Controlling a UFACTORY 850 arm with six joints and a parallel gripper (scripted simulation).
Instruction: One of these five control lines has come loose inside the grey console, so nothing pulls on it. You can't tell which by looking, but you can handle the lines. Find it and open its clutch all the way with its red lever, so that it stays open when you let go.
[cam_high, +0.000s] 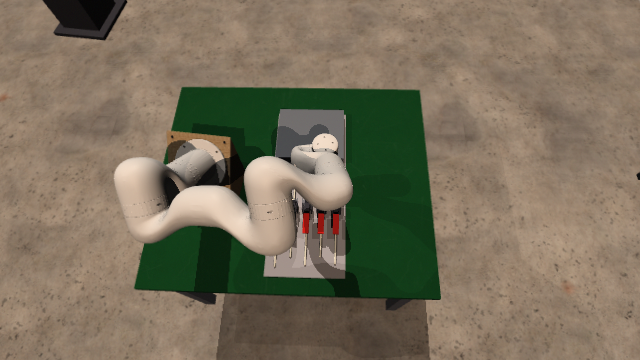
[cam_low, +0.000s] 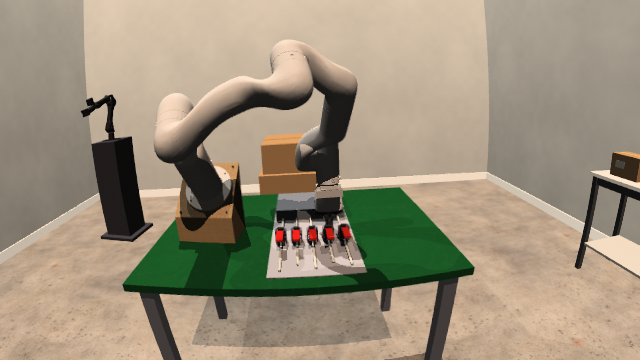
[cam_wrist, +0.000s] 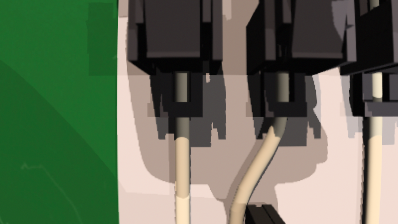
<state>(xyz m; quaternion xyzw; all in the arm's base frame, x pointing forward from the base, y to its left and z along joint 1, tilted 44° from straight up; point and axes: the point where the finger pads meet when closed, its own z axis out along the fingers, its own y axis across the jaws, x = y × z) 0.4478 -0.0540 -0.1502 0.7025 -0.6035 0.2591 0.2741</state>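
Right now the pale plate is 26 cm to the right of my hand, 3 cm behind it and 2 cm below it.
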